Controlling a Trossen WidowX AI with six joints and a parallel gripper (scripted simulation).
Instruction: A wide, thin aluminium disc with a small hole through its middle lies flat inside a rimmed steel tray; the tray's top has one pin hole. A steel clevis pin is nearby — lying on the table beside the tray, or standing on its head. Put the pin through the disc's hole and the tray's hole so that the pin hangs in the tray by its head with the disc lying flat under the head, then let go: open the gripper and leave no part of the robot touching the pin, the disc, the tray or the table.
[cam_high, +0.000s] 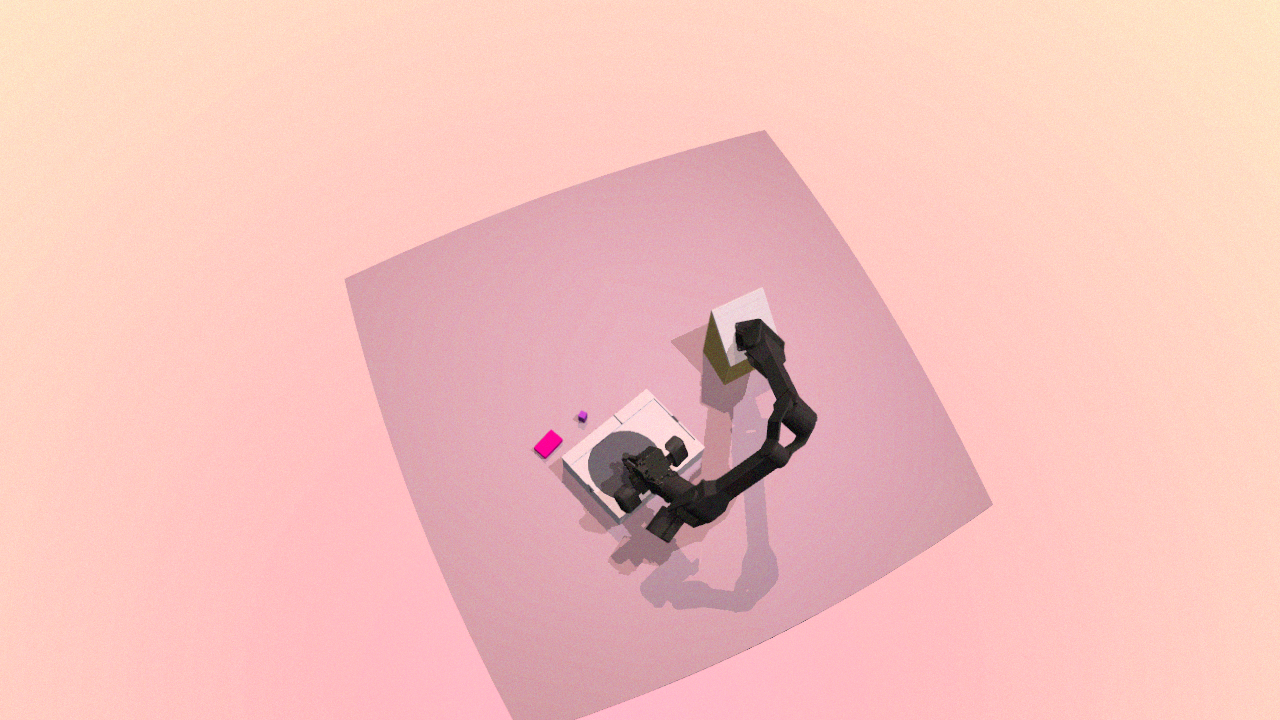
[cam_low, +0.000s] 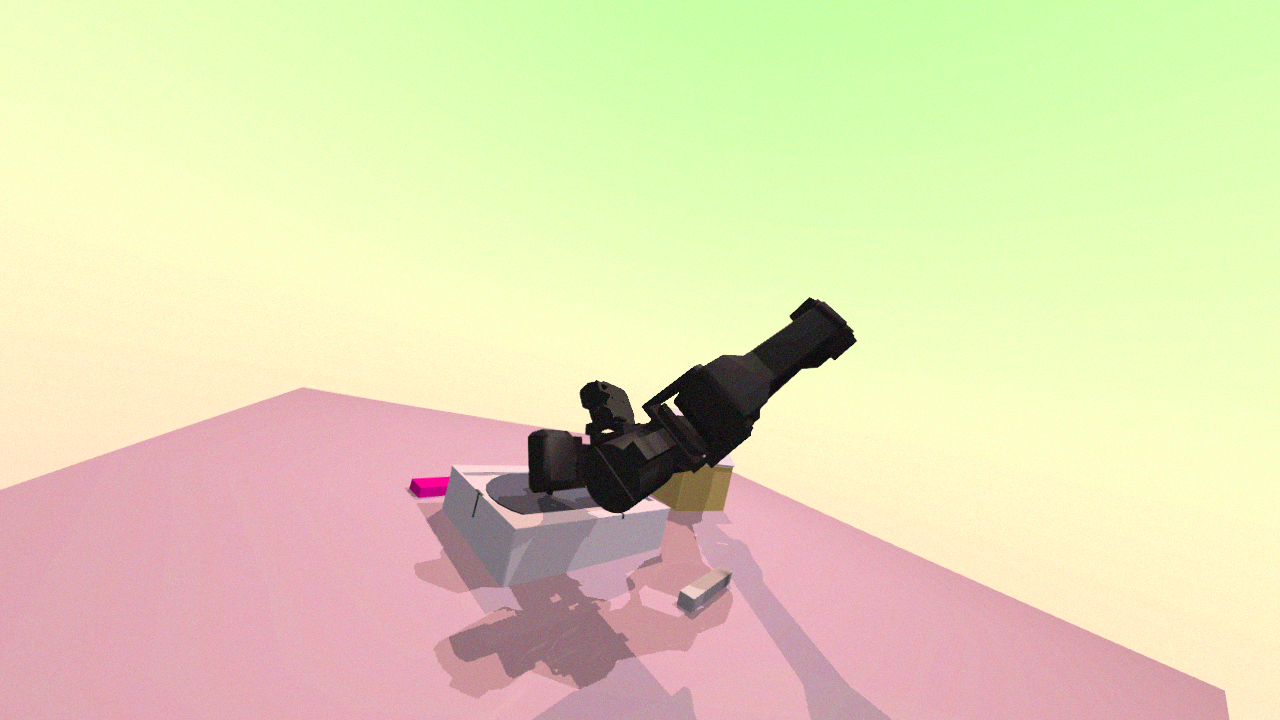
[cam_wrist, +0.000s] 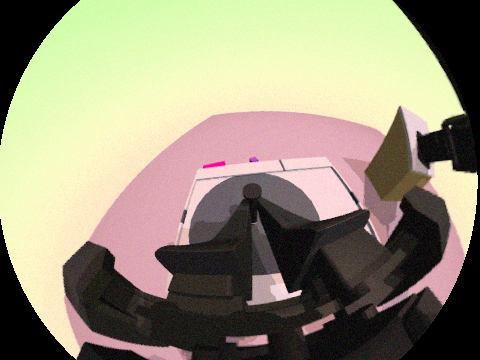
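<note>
Right now the clevis pin is 10 mm below my gripper tip. From my gripper tip the other things lie so: steel tray: 50 mm below, 30 mm behind, 20 mm to the right; then purple cube: 150 mm to the right, 80 mm below, 50 mm ahead; then grey disc: 30 mm below.
</note>
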